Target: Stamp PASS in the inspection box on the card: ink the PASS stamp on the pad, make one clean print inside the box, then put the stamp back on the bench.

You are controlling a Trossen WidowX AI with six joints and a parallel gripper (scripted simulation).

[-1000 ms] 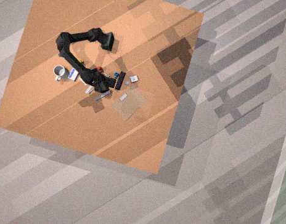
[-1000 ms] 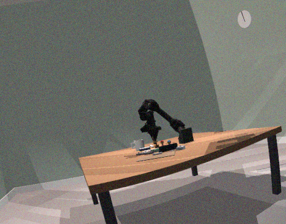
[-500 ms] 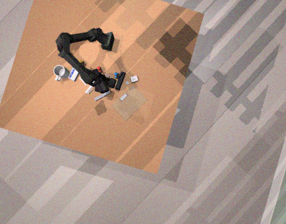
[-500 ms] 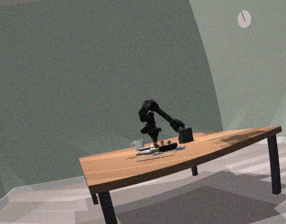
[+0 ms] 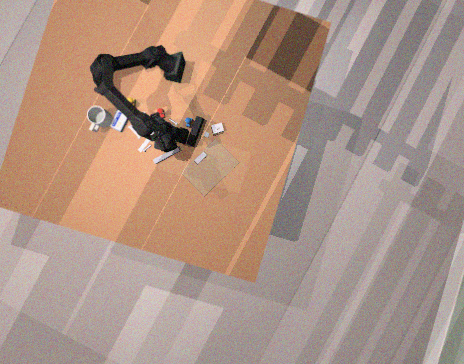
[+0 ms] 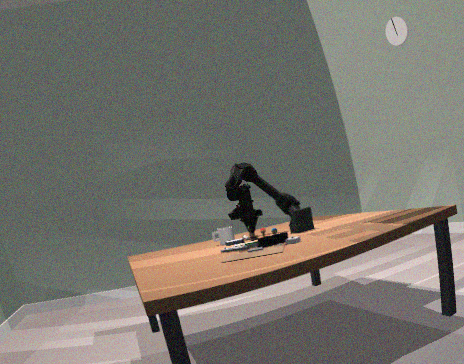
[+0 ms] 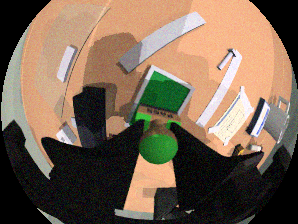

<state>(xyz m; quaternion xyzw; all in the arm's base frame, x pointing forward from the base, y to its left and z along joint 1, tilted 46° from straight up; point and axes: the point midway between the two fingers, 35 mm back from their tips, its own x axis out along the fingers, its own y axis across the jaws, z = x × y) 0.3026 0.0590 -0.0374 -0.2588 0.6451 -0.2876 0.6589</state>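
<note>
My gripper tip is now 50 mm above the green ink pad. From my gripper tip the other things lie so: black bar (50 mm behind, 100 mm to the left, 40 mm below); then blue-knobbed stamp (80 mm behind, 60 mm to the left, 40 mm below); then red-knobbed stamp (90 mm behind, 70 mm to the right, 40 mm below).
</note>
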